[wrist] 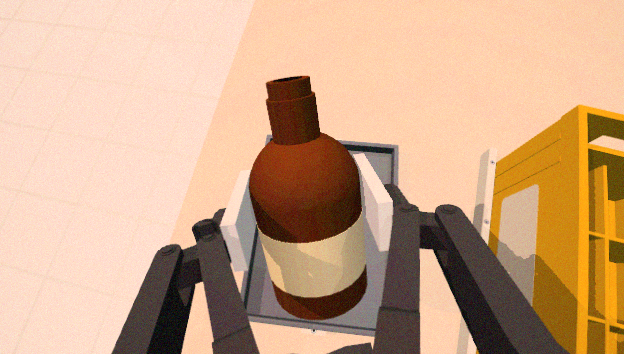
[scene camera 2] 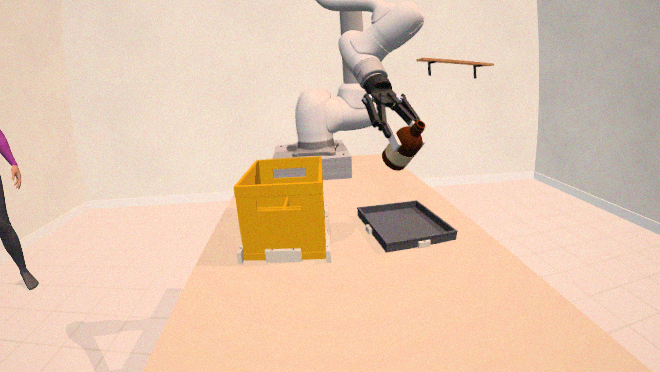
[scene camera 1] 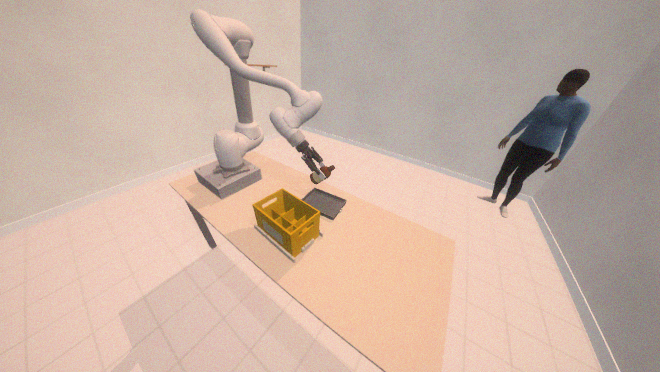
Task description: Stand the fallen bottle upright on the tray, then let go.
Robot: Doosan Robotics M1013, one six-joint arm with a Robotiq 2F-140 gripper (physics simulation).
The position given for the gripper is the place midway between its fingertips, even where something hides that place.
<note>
In view: the gripper (scene camera 2: pixel 410 147) and a brown bottle (scene camera 2: pixel 410 138).
The brown bottle is seen too in the wrist view (wrist: pixel 304 185). The gripper also shows in the wrist view (wrist: pixel 304 181).
</note>
